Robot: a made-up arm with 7 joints.
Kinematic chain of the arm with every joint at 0, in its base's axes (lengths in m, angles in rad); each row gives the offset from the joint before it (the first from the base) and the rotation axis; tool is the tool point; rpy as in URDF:
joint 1: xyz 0 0 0.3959 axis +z
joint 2: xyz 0 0 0 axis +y
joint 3: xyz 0 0 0.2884 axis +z
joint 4: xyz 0.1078 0 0 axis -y
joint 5: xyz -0.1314 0 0.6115 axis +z
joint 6: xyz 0 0 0 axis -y
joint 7: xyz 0.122 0 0 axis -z
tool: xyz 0 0 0 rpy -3.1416 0 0
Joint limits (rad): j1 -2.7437..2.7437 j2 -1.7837..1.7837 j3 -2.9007..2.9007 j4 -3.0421..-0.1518 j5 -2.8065..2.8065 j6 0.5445..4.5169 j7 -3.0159..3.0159
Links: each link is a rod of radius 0.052 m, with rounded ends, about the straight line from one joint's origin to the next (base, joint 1, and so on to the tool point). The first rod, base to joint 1, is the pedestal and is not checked.
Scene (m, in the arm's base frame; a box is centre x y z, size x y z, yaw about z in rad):
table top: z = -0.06
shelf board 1: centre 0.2 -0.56 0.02 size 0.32 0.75 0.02 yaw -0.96
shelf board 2: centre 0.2 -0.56 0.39 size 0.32 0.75 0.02 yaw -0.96
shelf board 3: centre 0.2 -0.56 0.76 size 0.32 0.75 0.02 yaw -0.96
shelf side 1: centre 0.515 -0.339 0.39 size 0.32 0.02 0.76 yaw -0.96
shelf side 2: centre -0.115 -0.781 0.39 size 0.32 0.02 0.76 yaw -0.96
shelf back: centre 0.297 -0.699 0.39 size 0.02 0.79 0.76 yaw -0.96
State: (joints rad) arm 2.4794 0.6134 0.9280 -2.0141 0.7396 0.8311 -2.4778
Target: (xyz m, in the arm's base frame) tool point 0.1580 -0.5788 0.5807
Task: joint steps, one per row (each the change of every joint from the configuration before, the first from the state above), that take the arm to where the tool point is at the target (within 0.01 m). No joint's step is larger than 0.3 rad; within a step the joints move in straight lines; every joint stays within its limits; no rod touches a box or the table.
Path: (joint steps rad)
1: -0.2459 0.1763 0.1965 -0.1406 0.1637 -0.0573 -0.1076
2: -0.2458 0.1763 0.1966 -0.1405 0.1637 -0.0573 -0.1076
3: -0.2459 0.1763 0.1965 -0.1406 0.1637 -0.0574 -0.1077
4: -0.2459 0.1763 0.1966 -0.1405 0.1638 -0.0573 -0.1076
5: -0.2459 0.1763 0.1965 -0.1406 0.1637 -0.0573 -0.1076
6: 0.2490 -0.0924 0.0330 0.0464 -0.1242 0.0071 0.0897
7: 0.2489 -0.0925 0.0329 0.0464 -0.1243 0.0071 0.0897
8: 0.2490 -0.0924 0.0329 0.0464 -0.1242 0.0071 0.0897
9: 0.2489 -0.0925 0.0329 0.0464 -0.1242 0.0071 0.0896
10: 0.2490 -0.0924 0.0329 0.0464 -0.1242 0.0071 0.0897
11: 0.2489 -0.0925 0.0329 0.0464 -0.1243 0.0071 0.0897

